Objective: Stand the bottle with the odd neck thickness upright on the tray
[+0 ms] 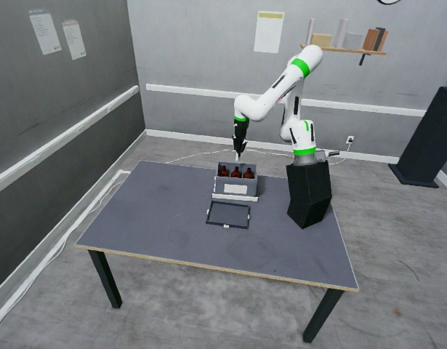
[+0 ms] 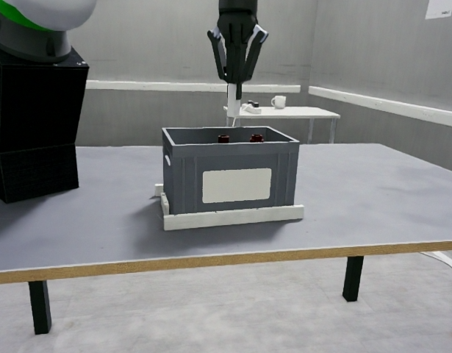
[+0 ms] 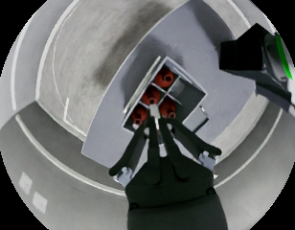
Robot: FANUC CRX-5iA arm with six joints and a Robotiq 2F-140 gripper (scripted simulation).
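Right now my hand is 50 mm to the right of the grey crate and 170 mm above it. Round my hand: dark tray 10 mm ahead, 310 mm to the left, 240 mm below.
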